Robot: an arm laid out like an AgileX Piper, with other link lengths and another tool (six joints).
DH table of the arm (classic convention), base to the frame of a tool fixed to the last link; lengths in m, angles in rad. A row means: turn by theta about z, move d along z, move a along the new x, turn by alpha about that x. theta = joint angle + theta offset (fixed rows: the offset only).
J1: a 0; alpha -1.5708; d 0.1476; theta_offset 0
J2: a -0.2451; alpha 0; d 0; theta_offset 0.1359
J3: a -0.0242; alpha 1.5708; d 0; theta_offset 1.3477
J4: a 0; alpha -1.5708; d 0.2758; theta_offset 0
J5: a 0; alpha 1.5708; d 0; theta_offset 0
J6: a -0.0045; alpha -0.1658; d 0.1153; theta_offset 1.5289
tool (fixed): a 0; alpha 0; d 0.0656; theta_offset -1.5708
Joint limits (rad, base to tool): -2.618..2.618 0..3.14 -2.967..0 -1.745..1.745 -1.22..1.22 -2.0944..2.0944
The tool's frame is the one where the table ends.
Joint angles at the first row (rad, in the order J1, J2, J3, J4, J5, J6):
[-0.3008, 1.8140, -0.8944, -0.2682, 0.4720, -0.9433]
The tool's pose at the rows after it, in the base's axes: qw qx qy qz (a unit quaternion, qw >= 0); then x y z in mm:
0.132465, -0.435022, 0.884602, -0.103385, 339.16, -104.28, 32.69
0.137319, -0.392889, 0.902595, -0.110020, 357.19, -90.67, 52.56
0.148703, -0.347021, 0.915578, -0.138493, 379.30, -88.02, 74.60
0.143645, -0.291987, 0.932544, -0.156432, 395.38, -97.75, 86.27
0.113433, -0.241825, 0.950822, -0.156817, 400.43, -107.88, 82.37
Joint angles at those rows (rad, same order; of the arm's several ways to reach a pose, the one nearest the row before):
[-0.2517, 1.7825, -0.9247, -0.2665, 0.5447, -0.8879]
[-0.1848, 1.7805, -1.0083, -0.2830, 0.6415, -0.7313]
[-0.1377, 1.7943, -1.1054, -0.3506, 0.7098, -0.5522]
[-0.1323, 1.8455, -1.2175, -0.3888, 0.7930, -0.4231]
[-0.1399, 1.9201, -1.3168, -0.3927, 0.8937, -0.3425]

